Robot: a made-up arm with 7 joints.
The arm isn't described. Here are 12 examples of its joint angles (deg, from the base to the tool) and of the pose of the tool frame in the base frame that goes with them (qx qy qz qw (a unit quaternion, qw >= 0); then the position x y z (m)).
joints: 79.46 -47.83 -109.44 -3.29 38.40 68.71 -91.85
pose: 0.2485 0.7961 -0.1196 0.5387 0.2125 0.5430 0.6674
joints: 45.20 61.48 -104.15 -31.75 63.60 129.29 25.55
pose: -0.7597 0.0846 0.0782 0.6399 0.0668 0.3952 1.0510
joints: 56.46 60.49 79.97 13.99 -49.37 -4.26 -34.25
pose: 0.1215 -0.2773 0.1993 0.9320 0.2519 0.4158 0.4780
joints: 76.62 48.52 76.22 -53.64 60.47 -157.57 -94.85
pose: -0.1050 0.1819 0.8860 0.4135 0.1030 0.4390 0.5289
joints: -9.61 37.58 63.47 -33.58 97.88 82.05 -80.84
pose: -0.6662 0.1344 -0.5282 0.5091 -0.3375 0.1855 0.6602
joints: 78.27 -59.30 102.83 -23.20 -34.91 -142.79 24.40
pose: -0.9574 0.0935 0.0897 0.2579 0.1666 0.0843 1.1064
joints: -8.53 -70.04 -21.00 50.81 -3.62 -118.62 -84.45
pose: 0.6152 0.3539 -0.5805 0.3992 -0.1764 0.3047 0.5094
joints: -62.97 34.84 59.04 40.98 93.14 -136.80 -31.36
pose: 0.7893 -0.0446 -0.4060 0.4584 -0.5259 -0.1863 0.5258
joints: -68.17 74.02 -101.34 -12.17 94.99 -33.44 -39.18
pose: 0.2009 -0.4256 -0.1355 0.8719 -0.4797 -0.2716 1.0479
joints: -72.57 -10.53 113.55 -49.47 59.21 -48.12 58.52
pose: 0.5902 -0.4314 -0.0088 0.6822 -0.2854 -0.1004 0.7741
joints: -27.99 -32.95 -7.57 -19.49 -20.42 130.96 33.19
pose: 0.2224 0.0409 -0.9615 0.1564 -0.5306 0.1769 0.4480
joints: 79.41 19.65 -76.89 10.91 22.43 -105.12 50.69
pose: 0.8046 0.3490 0.0657 0.4759 0.1568 0.5981 0.7699
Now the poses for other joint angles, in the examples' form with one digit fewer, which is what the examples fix.
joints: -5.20 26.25 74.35 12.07 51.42 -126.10 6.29
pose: -0.589 0.121 0.701 0.384 -0.228 0.350 0.550
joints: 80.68 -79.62 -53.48 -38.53 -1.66 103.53 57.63
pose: 0.037 0.129 0.568 0.812 0.450 0.357 0.530
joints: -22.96 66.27 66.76 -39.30 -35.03 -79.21 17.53
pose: 0.345 -0.087 0.624 0.696 -0.487 0.114 0.438
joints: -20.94 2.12 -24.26 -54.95 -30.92 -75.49 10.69
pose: 0.171 0.115 0.283 0.937 -0.632 0.022 0.540
